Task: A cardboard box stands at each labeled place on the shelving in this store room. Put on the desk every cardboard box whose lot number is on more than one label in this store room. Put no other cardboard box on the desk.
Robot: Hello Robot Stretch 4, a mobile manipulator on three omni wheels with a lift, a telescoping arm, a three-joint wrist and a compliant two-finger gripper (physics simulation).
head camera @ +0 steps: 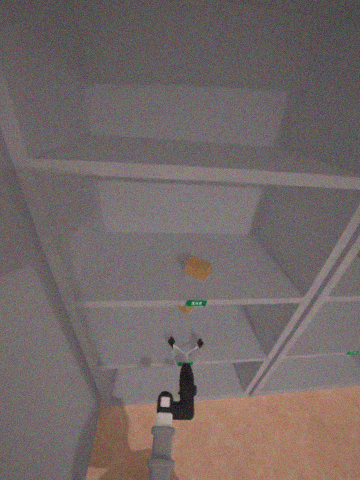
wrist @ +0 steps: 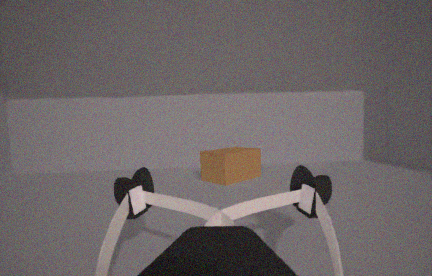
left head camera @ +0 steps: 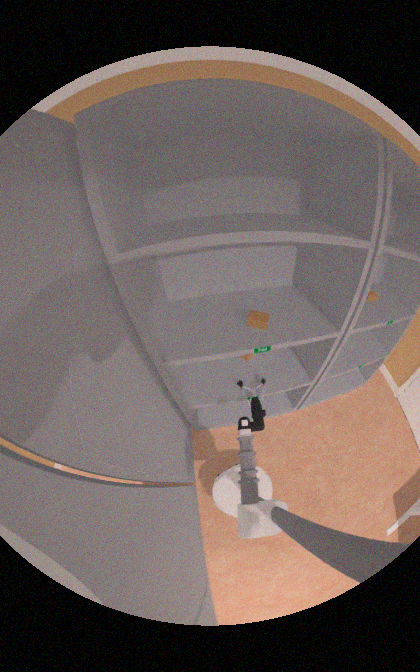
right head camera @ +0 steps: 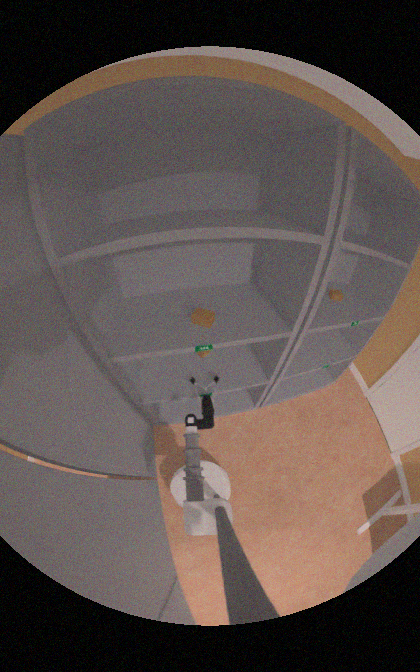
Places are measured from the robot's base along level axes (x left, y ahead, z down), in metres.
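Pixels of known places: gripper, fingertip midpoint: (head camera: 185, 337) (wrist: 221, 183).
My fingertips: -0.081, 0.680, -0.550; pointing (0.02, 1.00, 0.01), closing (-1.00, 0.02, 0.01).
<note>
Ahead of a thing's pixels: the offset from my fingertips to its middle, as dx, dy, dz. "spot": to the spot under its first point.
My gripper (head camera: 186, 342) (left head camera: 251, 382) (right head camera: 204, 380) (wrist: 221, 183) is open and empty, over the lower shelf of the left bay. A cardboard box {-0.010, +0.227, +0.020} (head camera: 186, 309) (left head camera: 247, 356) (right head camera: 203, 353) (wrist: 230, 166) stands ahead, beyond the fingertips, near the middle; the upper shelf edge partly hides it in the head views. The lower shelf's green label (head camera: 185, 363) (left head camera: 253, 398) (right head camera: 205, 394) is partly behind the gripper. Another cardboard box {-0.010, +0.045, -0.438} (head camera: 198, 268) (left head camera: 258, 320) (right head camera: 203, 317) stands on the shelf above, behind its green label {spot: -0.004, -0.101, -0.395} (head camera: 196, 303) (left head camera: 262, 349) (right head camera: 204, 348). Label digits are too blurred to read.
The right bay holds another box (left head camera: 372, 296) (right head camera: 335, 295) and green labels. A double upright (head camera: 280, 330) (left head camera: 361, 295) (right head camera: 318, 280) divides the bays. A large grey panel (head camera: 35, 350) (left head camera: 125, 415) stands close on the left. White legs (right head camera: 382, 513) stand at right.
</note>
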